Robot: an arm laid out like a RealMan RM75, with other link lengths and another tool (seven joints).
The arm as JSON. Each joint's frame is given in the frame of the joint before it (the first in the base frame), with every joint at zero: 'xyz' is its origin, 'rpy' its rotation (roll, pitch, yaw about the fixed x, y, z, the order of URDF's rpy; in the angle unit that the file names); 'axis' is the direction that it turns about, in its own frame. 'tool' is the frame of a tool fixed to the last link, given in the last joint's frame.
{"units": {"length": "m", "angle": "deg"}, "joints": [
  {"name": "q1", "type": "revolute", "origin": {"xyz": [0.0, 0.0, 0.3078], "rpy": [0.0, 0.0, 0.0]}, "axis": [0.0, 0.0, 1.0]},
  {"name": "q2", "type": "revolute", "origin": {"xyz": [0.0, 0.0, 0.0], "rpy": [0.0, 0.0, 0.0]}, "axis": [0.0, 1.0, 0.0]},
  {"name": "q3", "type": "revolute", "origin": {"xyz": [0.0, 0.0, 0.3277], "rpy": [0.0, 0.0, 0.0]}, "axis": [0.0, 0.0, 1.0]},
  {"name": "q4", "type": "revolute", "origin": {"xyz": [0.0, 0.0, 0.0], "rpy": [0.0, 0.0, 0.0]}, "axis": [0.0, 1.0, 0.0]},
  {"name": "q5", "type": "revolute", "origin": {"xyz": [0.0, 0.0, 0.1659], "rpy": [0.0, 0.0, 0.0]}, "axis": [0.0, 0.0, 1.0]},
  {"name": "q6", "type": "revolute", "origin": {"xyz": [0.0, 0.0, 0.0], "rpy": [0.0, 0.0, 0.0]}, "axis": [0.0, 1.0, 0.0]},
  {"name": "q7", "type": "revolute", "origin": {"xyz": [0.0, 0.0, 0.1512], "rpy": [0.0, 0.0, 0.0]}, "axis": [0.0, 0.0, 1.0]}
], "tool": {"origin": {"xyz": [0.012, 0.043, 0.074], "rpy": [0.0, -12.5, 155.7]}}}
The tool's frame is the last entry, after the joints.
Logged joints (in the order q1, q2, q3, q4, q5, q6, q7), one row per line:
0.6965, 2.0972, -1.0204, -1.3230, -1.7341, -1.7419, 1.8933
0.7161, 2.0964, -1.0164, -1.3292, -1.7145, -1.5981, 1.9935
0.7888, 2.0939, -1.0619, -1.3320, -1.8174, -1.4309, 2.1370
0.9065, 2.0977, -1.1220, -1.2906, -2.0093, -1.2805, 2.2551
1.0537, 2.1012, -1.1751, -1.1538, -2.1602, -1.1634, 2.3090
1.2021, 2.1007, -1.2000, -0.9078, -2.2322, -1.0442, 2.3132
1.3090, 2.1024, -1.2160, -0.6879, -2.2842, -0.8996, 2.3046
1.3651, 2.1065, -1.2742, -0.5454, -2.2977, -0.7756, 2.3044
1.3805, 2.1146, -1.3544, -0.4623, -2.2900, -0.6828, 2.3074
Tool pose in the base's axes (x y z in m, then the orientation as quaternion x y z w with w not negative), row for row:
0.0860, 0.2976, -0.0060, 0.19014, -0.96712, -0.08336, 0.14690
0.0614, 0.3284, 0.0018, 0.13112, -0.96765, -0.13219, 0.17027
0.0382, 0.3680, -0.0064, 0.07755, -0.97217, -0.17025, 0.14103
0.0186, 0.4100, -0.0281, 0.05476, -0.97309, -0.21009, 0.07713
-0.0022, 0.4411, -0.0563, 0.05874, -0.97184, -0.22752, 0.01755
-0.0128, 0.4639, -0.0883, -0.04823, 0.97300, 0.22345, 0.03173
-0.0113, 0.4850, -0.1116, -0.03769, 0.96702, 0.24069, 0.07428
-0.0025, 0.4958, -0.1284, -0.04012, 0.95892, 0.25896, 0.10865
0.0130, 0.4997, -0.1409, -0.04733, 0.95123, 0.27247, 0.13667
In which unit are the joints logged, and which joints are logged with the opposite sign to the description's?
The joints are logged in radians. Opposite sign: none.
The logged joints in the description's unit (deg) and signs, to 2 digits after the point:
39.91, 120.16, -58.46, -75.80, -99.36, -99.80, 108.48
41.03, 120.11, -58.24, -76.16, -98.23, -91.56, 114.22
45.19, 119.97, -60.84, -76.32, -104.13, -81.98, 122.44
51.94, 120.19, -64.29, -73.95, -115.12, -73.37, 129.21
60.37, 120.39, -67.33, -66.11, -123.77, -66.66, 132.30
68.88, 120.36, -68.75, -52.01, -127.90, -59.83, 132.54
75.00, 120.46, -69.67, -39.41, -130.88, -51.54, 132.04
78.21, 120.69, -73.01, -31.25, -131.65, -44.44, 132.03
79.10, 121.16, -77.60, -26.49, -131.21, -39.12, 132.20

